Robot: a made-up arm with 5 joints.
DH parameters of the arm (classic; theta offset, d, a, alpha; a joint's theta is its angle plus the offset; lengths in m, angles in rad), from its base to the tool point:
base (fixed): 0 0 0.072 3.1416
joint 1: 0 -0.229 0.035 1.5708
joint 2: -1.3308 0 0.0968 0
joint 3: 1.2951 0 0.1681 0
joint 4: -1.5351 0.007 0 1.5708
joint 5: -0.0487 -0.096 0 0
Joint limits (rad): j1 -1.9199..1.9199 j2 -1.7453..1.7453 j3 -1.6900..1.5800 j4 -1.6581..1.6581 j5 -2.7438..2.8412
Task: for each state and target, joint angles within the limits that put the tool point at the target. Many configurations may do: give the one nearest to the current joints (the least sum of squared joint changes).
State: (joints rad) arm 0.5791 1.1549 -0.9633 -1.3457 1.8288
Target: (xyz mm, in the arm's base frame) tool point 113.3 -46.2 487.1
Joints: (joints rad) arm 0.9545 0.4826 -1.6856 -1.6581 1.8288
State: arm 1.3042 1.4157 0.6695 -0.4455 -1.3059
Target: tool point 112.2 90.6 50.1
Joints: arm 1.9177 1.7453 0.9451 -0.2410 -1.3059
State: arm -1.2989 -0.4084 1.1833 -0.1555 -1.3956
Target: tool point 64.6 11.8 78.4
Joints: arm -1.6043 -0.0655 1.5800 0.6689 -1.3956
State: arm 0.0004 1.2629 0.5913 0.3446 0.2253
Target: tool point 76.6 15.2 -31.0
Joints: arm -0.8204 1.5801 0.3933 0.1979 0.2253
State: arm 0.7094 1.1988 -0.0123 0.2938 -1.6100
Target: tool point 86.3 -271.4 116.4
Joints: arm 1.5439 0.5213 0.0866 0.6605 -1.6100
